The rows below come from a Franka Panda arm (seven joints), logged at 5 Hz.
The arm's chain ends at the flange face. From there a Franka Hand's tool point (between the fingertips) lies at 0.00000 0.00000 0.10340 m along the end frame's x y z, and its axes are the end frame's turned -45 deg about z.
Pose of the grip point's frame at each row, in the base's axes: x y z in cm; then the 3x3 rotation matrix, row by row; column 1 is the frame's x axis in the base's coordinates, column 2 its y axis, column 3 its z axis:
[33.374 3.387 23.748], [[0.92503 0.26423 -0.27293], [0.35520 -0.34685 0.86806], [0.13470 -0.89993 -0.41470]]
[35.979 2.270 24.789], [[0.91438 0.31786 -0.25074], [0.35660 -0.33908 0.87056], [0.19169 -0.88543 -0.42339]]
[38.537 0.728 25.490], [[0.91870 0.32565 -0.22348], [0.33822 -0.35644 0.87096], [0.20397 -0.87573 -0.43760]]
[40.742 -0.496 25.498], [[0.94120 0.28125 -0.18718], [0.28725 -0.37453 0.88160], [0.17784 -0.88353 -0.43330]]
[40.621 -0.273 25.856], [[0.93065 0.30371 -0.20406], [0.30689 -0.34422 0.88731], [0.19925 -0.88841 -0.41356]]
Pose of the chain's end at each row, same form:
[36.196 -5.589 28.036], [[0.84093 -0.46726 -0.27293], [0.00590 -0.49642 0.86806], [-0.54110 -0.73159 -0.41470]]
[38.572 -6.732 29.167], [[0.87133 -0.42180 -0.25074], [0.01239 -0.49192 0.87056], [-0.49055 -0.76164 -0.42339]]
[40.848 -8.278 30.015], [[0.87989 -0.41935 -0.22348], [-0.01288 -0.49120 0.87096], [-0.47501 -0.76346 -0.43760]]
[42.677 -9.612 29.978], [[0.86440 -0.46666 -0.18718], [-0.06172 -0.46795 0.88160], [-0.49900 -0.75050 -0.43330]]
[42.731 -9.448 30.132], [[0.87282 -0.44331 -0.20406], [-0.02640 -0.46040 0.88731], [-0.48731 -0.76909 -0.41356]]

